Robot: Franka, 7 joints.
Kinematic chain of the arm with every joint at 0, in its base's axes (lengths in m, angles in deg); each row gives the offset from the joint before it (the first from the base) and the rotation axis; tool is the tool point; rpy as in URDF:
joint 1: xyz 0 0 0.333 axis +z
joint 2: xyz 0 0 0 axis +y
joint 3: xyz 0 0 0.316 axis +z
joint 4: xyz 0.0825 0 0 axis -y
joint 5: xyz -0.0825 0 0.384 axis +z
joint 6: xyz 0 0 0 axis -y
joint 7: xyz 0.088 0 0 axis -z
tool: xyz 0 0 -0.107 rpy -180 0 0
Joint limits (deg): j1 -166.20..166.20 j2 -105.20..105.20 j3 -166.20..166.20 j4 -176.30..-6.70 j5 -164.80..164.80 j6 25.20..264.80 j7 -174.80..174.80
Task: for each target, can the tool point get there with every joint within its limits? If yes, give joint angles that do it. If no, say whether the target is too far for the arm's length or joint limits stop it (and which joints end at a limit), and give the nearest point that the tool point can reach.
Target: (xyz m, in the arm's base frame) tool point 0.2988 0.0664 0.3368
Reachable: yes | joints 83.37 -39.75 -70.96 -144.08 -8.43 71.16 -57.94
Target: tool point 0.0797 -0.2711 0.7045
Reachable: yes | joints -30.29 -54.76 -37.21 -128.86 -120.64 198.34 61.09
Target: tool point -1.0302 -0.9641 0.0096
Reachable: no: too far | nearest point -0.6106 -0.5714 0.1413 | short by 0.590 m
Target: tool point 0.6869 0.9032 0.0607
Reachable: no: too far | nearest point 0.5050 0.6640 0.1328 | short by 0.309 m
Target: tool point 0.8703 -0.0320 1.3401
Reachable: no: too far | nearest point 0.5608 -0.0206 0.9819 | short by 0.474 m
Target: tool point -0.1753 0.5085 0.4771
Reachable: yes | joints 9.27 -53.80 70.56 -123.20 -77.64 200.78 -98.64
